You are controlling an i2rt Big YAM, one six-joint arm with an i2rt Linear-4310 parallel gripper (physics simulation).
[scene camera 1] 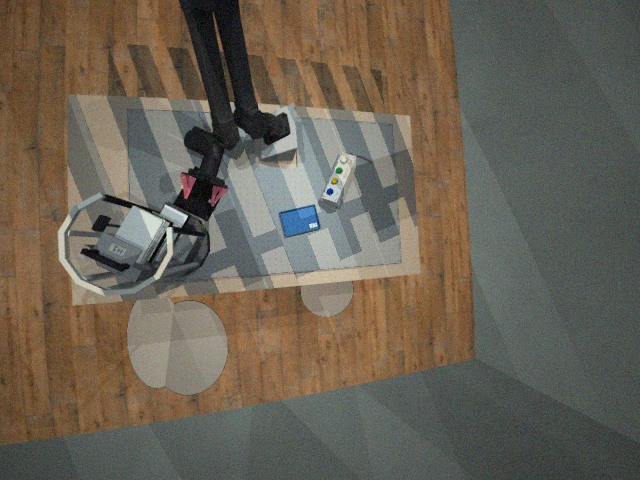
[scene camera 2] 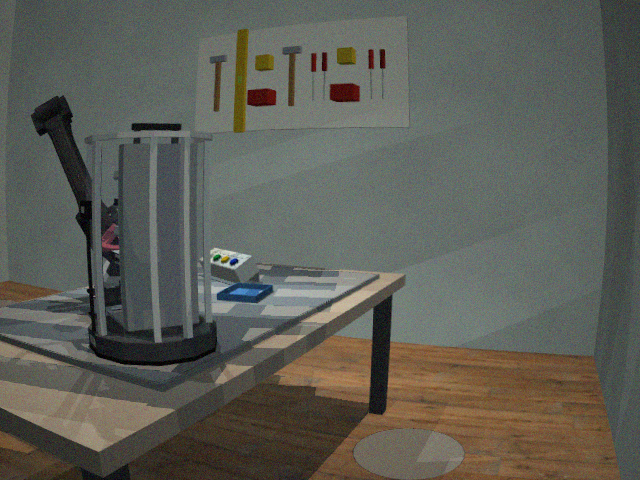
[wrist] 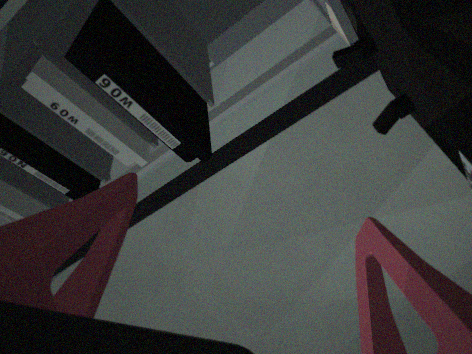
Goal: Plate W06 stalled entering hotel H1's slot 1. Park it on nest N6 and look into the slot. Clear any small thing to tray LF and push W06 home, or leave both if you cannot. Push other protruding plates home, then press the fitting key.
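Where they show: gripper, fingertip midpoint: (scene camera 1: 199, 202) (wrist: 250, 206); arm's base, link origin: (scene camera 1: 276, 129).
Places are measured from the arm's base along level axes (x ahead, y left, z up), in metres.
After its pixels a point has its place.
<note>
In the wrist view, the black plate W06 (wrist: 140, 95) @[z 0.078, x 0.269, y -0.385 m] sticks out above the pale plate W09 (wrist: 82, 122) @[z 0.137, x 0.302, y -0.406 m]. Another black plate (wrist: 62, 175) @[z 0.184, x 0.316, y -0.392 m] protrudes at the left, its label partly hidden. Hotel H1 (scene camera 1: 139, 227) (scene camera 2: 135, 232) stands upright inside a round cage of bars. My gripper (scene camera 1: 198, 201) @[z 0.056, x 0.255, y -0.316 m] (wrist: 250, 206) @[z 0.056, x 0.255, y -0.316 m] is open beside the hotel's plate side, with no plate between its fingertips in the wrist view. Its fingers partly show behind the hotel in scene camera 2. The inside of slot 1 is hidden. I cannot identify nest N6.
A blue tray (scene camera 1: 297, 222) @[z -0.075, x 0.370, y 0.026 m] (scene camera 2: 245, 292) @[z -0.075, x 0.352, y 0.063 m] lies on the mat; its label is unreadable. A sloped key box (scene camera 1: 336, 180) @[z -0.004, x 0.229, y 0.208 m] (scene camera 2: 227, 263) @[z -0.020, x 0.245, y 0.184 m] has green, yellow, blue and white keys. A white block (scene camera 1: 281, 152) @[z 0.008, x 0.095, y 0.001 m] stands by the arm's base. The cage ring (scene camera 1: 63, 237) @[z 0.311, x 0.342, y -0.560 m] surrounds the hotel.
</note>
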